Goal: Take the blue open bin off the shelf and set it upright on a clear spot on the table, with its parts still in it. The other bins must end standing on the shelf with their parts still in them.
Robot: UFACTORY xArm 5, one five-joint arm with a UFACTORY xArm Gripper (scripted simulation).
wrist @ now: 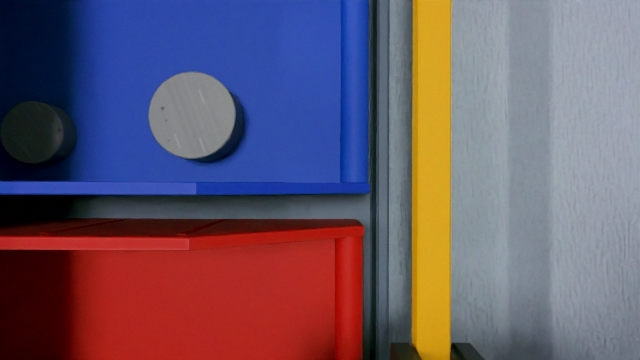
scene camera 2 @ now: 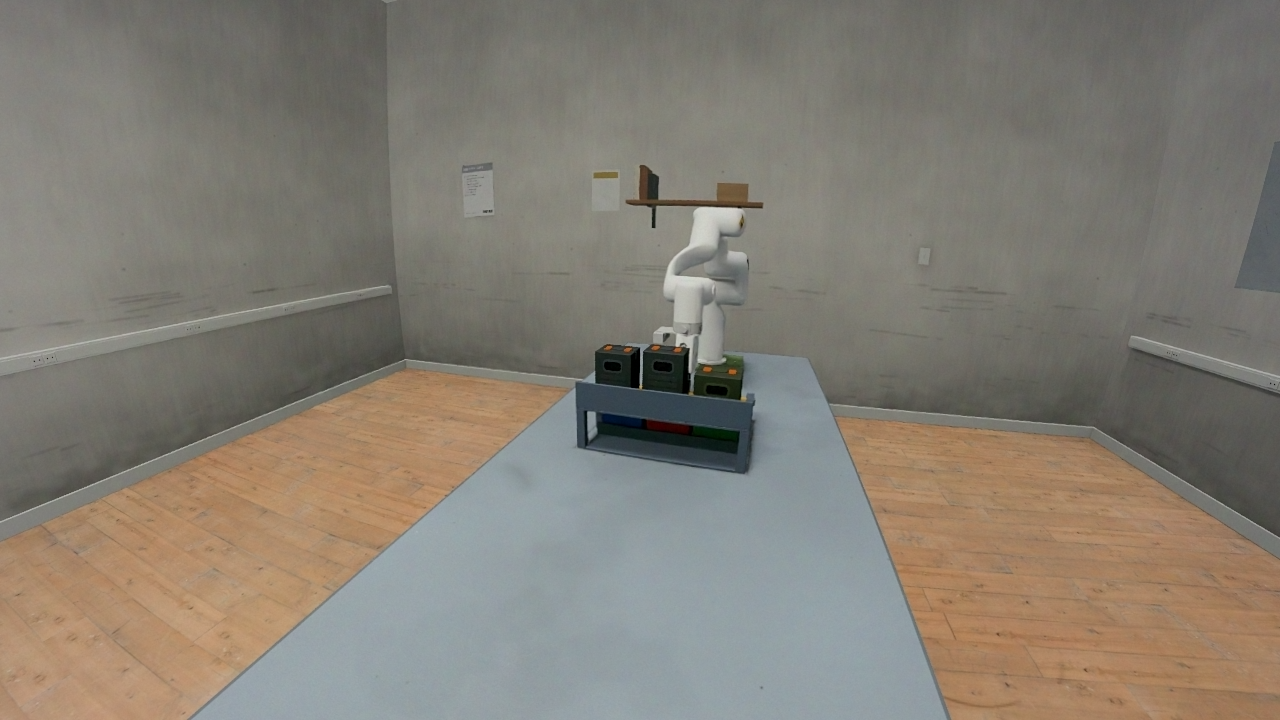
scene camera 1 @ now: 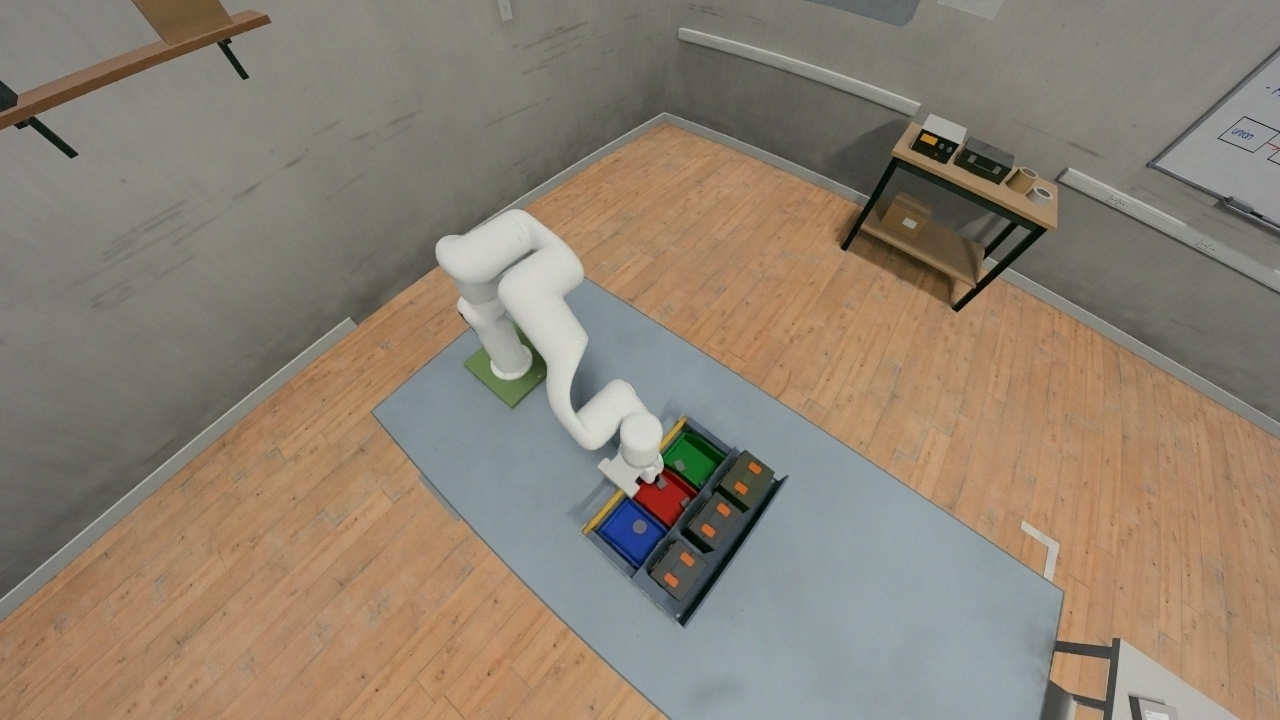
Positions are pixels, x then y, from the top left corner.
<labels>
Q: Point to a green bin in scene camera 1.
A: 701, 460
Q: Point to a yellow bar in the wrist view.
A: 431, 113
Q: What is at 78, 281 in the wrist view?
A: A red bin.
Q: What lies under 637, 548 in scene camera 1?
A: A blue open bin.
</labels>
